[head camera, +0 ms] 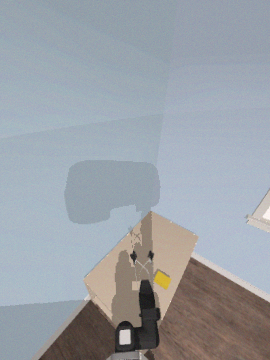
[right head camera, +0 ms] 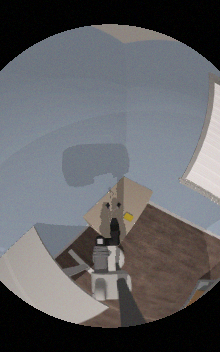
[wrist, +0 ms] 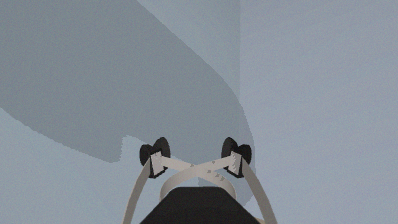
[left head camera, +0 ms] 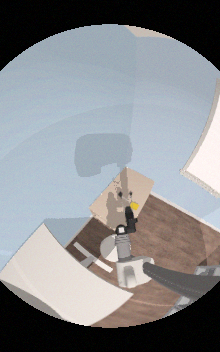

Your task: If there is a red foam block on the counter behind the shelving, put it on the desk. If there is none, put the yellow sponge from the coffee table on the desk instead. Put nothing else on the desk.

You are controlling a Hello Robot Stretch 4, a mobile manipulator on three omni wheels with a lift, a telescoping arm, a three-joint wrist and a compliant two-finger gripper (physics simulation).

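Frame: origin at the robot's base, x ahead, y left, z up, level; millimetres.
Seen in the pictures: gripper, fingertip midpoint: point(head camera: 141, 251) point(right head camera: 112, 201) point(wrist: 195, 150) point(left head camera: 124, 190); robot's base, origin of the base link: point(right head camera: 108, 257) point(left head camera: 114, 247).
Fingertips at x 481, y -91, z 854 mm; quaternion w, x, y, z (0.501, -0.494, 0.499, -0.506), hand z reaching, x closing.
Pixels of each thing's top centre, then the offset from my fingertips to it. "pt": a spot on its surface instead. Level surfaces: height alone.
- yellow sponge, middle of its top: point(head camera: 162, 278) point(right head camera: 128, 216) point(left head camera: 134, 204) 387 mm down, 10 mm ahead, 178 mm right
- wooden coffee table, its level: 432 mm down
- white desk, its level: 68 mm up
- window, surface spot: point(right head camera: 204, 150) pt 401 mm up, 175 mm ahead, 969 mm right
- Wooden floor, its level: 882 mm down
The yellow sponge point(head camera: 162, 280) point(left head camera: 134, 205) point(right head camera: 128, 217) lies on the wooden coffee table point(head camera: 176, 239) point(left head camera: 142, 182) point(right head camera: 138, 192), near its right edge. My gripper point(head camera: 142, 255) point(left head camera: 125, 194) point(right head camera: 113, 205) point(wrist: 195, 150) is open with no thing between its fingertips. It reaches out over the coffee table, level, with its tips farther out than the sponge and to the left of it. The white desk point(left head camera: 62, 272) point(right head camera: 47, 272) stands at the lower left. No red foam block and no counter show in these views.
Blue walls meet in a corner behind the coffee table; the wrist view faces them. A window point(left head camera: 206, 150) point(right head camera: 204, 150) is at the right. Part of the grey shelving point(left head camera: 206, 271) shows at the lower right. Wooden floor point(head camera: 215, 310) lies right of the table.
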